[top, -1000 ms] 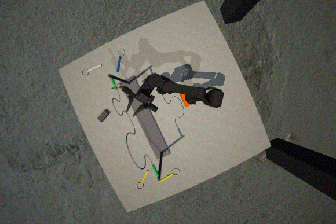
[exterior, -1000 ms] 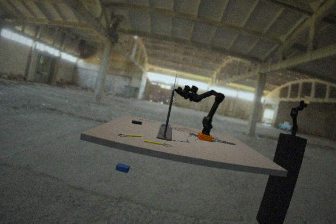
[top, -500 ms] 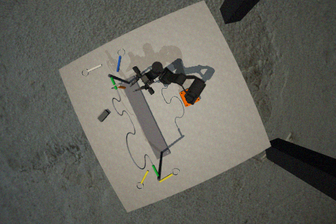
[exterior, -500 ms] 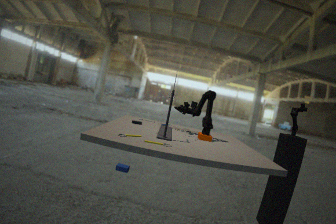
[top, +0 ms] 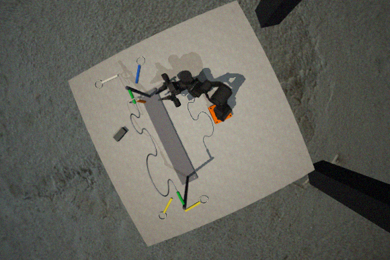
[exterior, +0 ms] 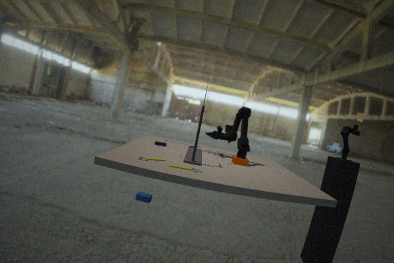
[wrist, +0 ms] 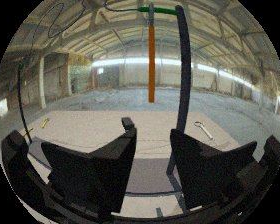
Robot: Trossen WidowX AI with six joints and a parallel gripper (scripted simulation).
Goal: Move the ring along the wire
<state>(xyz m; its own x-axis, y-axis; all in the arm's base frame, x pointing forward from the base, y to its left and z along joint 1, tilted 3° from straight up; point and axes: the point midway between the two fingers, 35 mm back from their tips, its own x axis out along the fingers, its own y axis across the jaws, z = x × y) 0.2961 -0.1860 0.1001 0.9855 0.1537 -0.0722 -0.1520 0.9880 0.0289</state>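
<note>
Right now my gripper tip is 6 cm short of the orange-handled ring, 1 cm to the right of it and 12 cm below it. The rest, counted from my gripper tip: white-handled ring (35 cm ahead, 23 cm to the right, 16 cm below); then blue-handled ring (9 cm ahead, 25 cm to the right, 16 cm below); then dark block (33 cm ahead, 14 cm to the left, 15 cm below).
</note>
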